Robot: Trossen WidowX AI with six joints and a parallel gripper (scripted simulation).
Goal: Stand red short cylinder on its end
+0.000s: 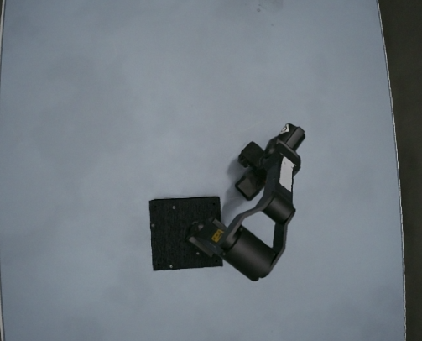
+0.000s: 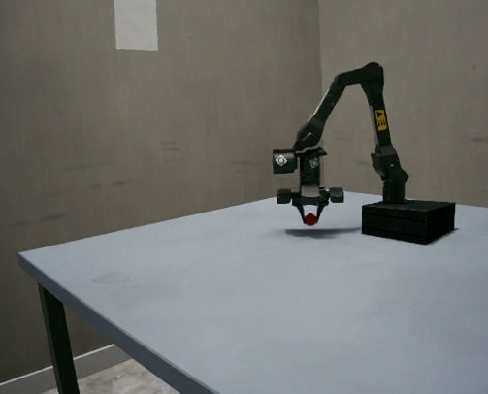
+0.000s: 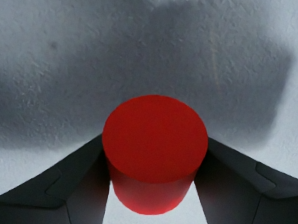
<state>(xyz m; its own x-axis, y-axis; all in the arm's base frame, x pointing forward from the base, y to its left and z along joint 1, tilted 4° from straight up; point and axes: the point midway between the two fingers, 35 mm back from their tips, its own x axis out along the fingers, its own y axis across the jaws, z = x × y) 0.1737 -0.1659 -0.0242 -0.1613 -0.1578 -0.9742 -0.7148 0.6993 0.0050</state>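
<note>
My hand is 20 mm above the red short cylinder.
</note>
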